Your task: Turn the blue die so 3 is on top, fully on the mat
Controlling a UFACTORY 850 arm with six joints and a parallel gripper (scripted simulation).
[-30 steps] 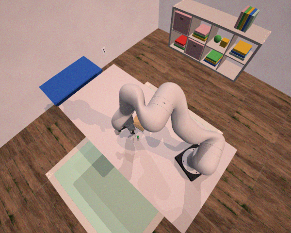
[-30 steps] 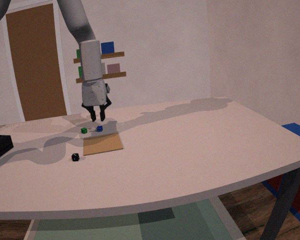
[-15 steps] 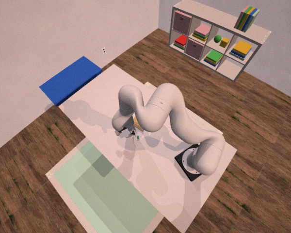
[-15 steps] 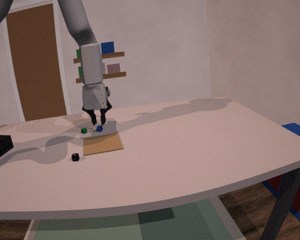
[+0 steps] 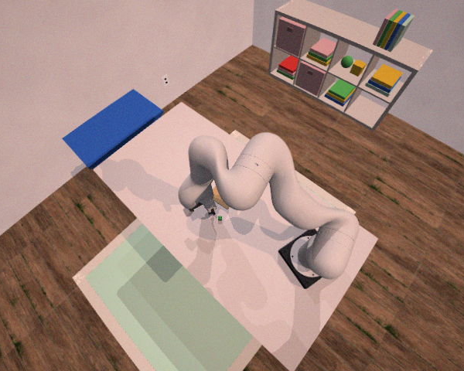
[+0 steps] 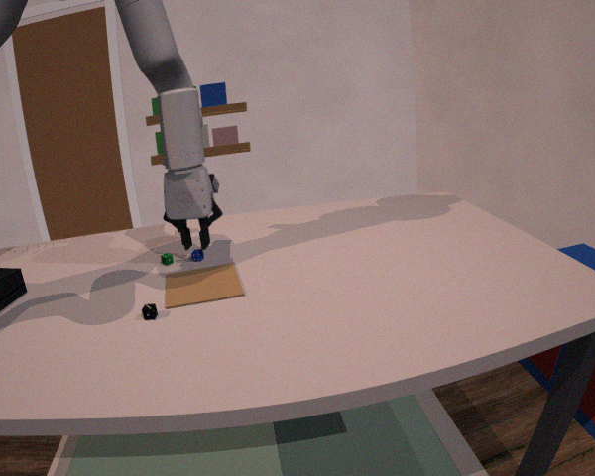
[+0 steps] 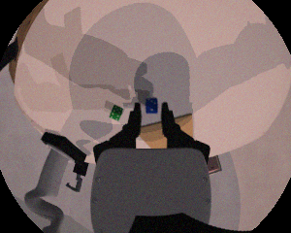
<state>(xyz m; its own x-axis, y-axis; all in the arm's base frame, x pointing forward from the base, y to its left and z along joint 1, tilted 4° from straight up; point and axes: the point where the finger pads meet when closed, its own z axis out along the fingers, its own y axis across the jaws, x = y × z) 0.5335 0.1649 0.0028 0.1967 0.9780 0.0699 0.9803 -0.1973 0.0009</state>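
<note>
The blue die is 40 mm below my hand and 10 mm to the right of it. The rest, counted from my hand: tan mat 130 mm to the right, 40 mm below, 20 mm ahead; green die 70 mm behind, 40 mm below, 10 mm to the right; black die 240 mm to the right, 60 mm behind, 40 mm below.
</note>
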